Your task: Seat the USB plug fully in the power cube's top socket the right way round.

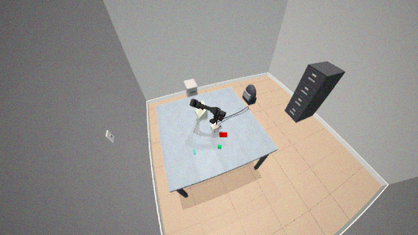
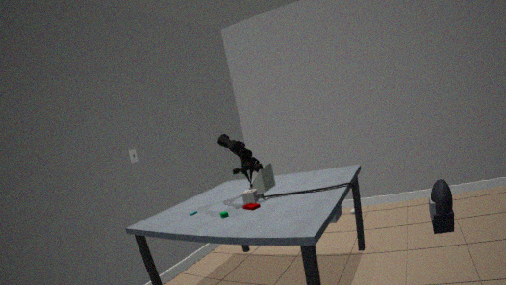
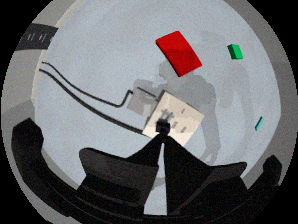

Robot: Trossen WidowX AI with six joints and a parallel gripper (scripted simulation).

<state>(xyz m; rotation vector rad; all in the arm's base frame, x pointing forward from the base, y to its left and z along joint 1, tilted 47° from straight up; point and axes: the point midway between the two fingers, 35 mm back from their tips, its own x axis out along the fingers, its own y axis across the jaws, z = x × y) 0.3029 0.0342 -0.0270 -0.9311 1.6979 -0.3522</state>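
The USB plug is 20 mm below my gripper tip. Also, from my gripper tip: red block 130 mm below, 130 mm ahead, 30 mm to the left; then green block 250 mm ahead, 120 mm below, 90 mm to the right.
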